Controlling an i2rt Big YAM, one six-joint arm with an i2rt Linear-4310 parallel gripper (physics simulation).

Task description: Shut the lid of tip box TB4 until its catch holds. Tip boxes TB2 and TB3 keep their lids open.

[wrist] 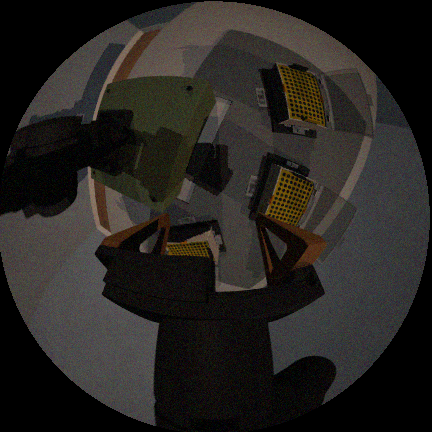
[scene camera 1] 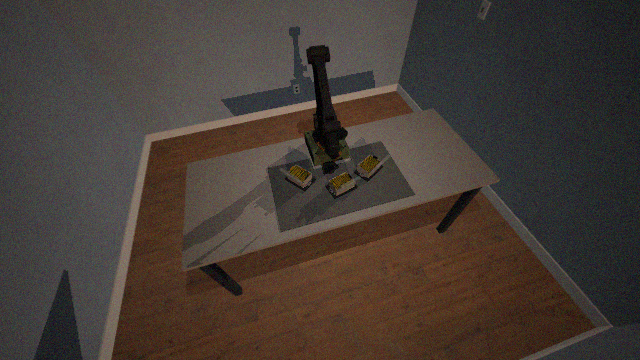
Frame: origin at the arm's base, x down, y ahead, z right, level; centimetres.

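Where they show: gripper, fingertip midpoint: (wrist: 212, 216) (scene camera 1: 329, 155); arm's base, origin of the base link: (wrist: 111, 140) (scene camera 1: 322, 137).
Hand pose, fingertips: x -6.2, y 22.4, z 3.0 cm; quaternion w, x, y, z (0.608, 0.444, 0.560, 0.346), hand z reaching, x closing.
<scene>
Things, the pixels of their top centre, and the offset from my fingertips. "spot": a spot on its surface instead. Level surfaces: height alone.
- grey mat, its level: dx +14.9 cm
- right box, middle of its top: (wrist: 308, 90) (scene camera 1: 370, 161) dx +7.4, dy +5.7, dz -23.5 cm
- middle box, surface spot: (scene camera 1: 342, 184) spot: dx +0.2, dy +21.1, dz -0.3 cm
- left box, middle of its top: (wrist: 187, 258) (scene camera 1: 299, 171) dx +7.4, dy -0.2, dz +18.3 cm
- pale table, its level: dx +15.2 cm
Three tip boxes with yellow tip racks stand on the grey mat (scene camera 1: 385, 187) (wrist: 240, 235); their labels are unreadable, so I cannot tell which is TB4. The right box (scene camera 1: 369, 166) (wrist: 302, 95) has its clear lid (scene camera 1: 384, 160) (wrist: 350, 97) open. The middle box (scene camera 1: 342, 184) (wrist: 291, 195) also has its clear lid (wrist: 336, 215) open. The left box (scene camera 1: 300, 176) (wrist: 189, 248) has its lid (scene camera 1: 284, 172) open in the scene view; my gripper partly hides this box in the wrist view. My gripper (wrist: 212, 216) is open and empty, above the boxes' level; its fingers are indistinct in the scene view.
The green robot base (scene camera 1: 312, 151) (wrist: 150, 100) stands at the mat's back edge on the pale table (scene camera 1: 450, 145). The dark arm (scene camera 1: 323, 90) (wrist: 45, 160) rises from it. Shadows of the arm fall across the mat and the table's left part.
</scene>
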